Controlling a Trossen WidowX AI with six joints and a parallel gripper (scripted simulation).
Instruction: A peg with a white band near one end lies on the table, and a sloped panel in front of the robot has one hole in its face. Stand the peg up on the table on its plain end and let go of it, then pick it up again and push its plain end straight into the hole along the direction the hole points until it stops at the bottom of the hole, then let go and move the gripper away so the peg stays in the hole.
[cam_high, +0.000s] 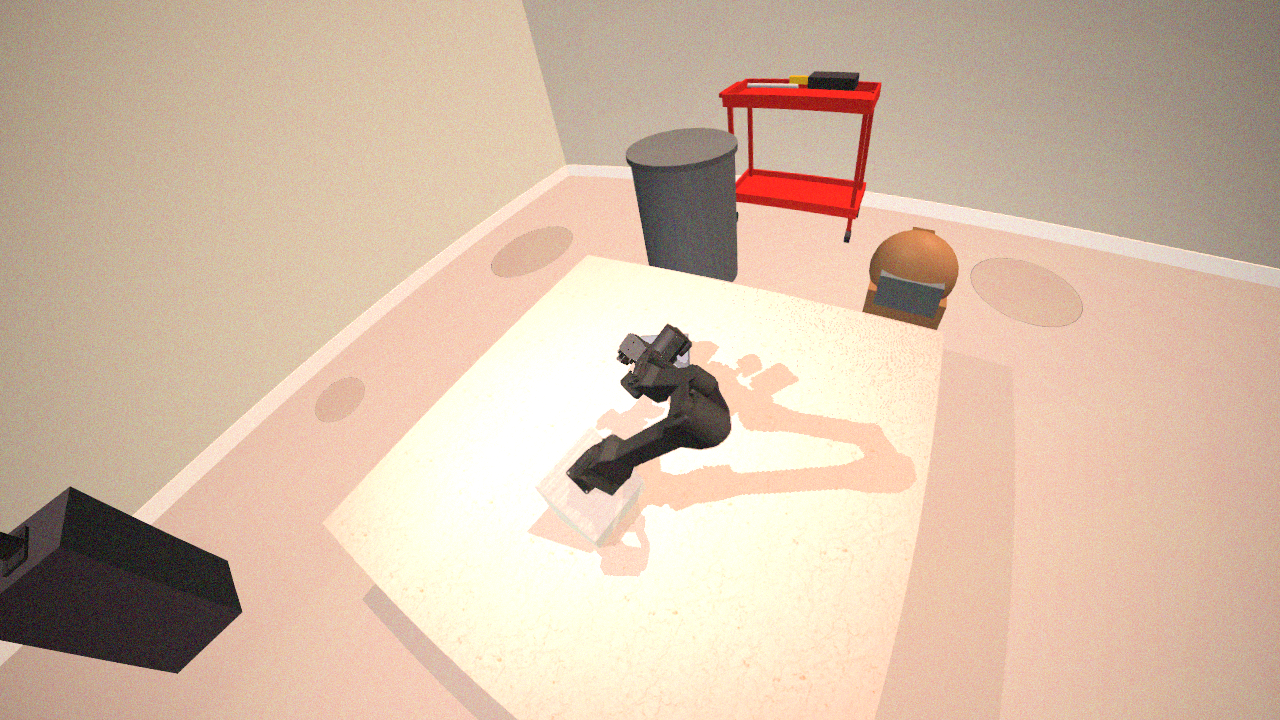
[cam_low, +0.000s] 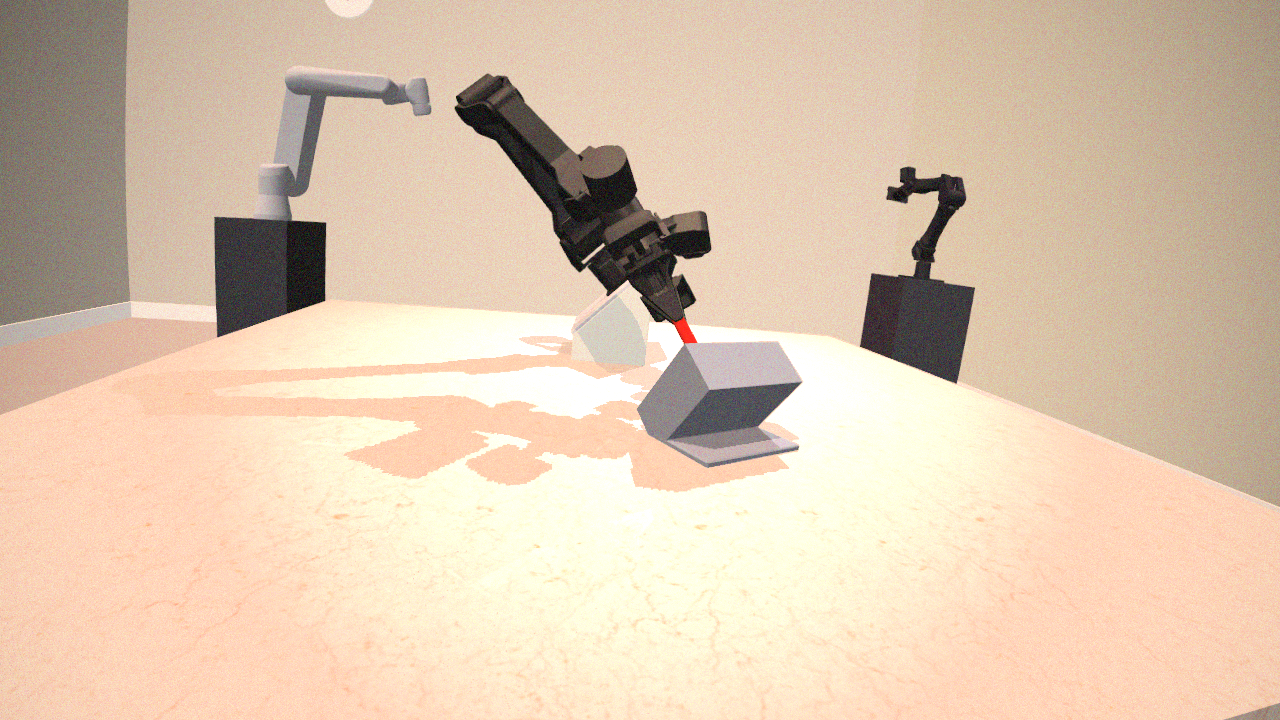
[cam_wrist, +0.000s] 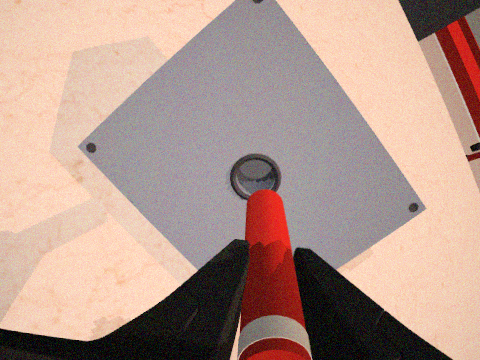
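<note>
My gripper tip is 60 mm short of the grey sloped panel, 40 mm to the right of it and 60 mm above it. The rest, counted from my gripper tip: red peg (10 mm behind, 10 mm to the right, 10 mm above).
</note>
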